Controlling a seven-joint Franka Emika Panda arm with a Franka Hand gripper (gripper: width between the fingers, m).
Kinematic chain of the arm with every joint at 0, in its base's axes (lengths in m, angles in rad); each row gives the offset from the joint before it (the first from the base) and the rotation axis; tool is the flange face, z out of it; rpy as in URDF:
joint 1: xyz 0 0 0.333 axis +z
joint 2: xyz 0 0 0 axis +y
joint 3: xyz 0 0 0.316 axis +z
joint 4: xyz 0.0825 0 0 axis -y
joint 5: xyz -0.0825 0 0.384 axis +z
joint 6: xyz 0 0 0 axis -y
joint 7: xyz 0.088 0 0 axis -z
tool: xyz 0 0 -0.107 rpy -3.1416 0 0
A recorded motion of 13 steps. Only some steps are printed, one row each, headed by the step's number.
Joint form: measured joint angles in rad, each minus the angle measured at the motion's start. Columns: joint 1, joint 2, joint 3, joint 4, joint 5, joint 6, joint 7.
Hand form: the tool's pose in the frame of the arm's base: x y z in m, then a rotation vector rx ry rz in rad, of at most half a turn. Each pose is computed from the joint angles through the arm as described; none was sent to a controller.
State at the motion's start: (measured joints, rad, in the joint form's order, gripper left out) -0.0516 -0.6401 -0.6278 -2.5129 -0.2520 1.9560 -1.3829
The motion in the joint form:
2: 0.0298 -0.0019 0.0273 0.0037 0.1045 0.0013 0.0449
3: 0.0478 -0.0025 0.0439 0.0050 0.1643 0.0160 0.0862
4: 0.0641 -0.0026 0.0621 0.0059 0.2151 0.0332 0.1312
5: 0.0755 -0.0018 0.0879 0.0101 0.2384 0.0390 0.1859
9: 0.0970 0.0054 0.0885 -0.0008 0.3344 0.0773 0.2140
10: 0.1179 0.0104 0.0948 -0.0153 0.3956 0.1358 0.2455
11: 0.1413 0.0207 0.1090 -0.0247 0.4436 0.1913 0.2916
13: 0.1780 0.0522 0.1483 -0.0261 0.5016 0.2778 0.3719
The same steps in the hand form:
2: 0.3008 -0.2380 0.4596 -2.7339 -1.2693 -0.2622
3: 0.3110 -0.2251 0.4648 -2.7288 -1.2116 -0.3250
4: 0.3205 -0.2124 0.4700 -2.7278 -1.1543 -0.3765
5: 0.3286 -0.1999 0.4759 -2.7395 -1.1081 -0.3882
9: 0.3381 -0.1881 0.4739 -2.7023 -1.0145 -0.4776
10: 0.3477 -0.1776 0.4728 -2.6935 -0.9454 -0.5509
11: 0.3586 -0.1648 0.4725 -2.6941 -0.8761 -0.5999
13: 0.3794 -0.1407 0.4740 -2.7090 -0.7871 -0.6506

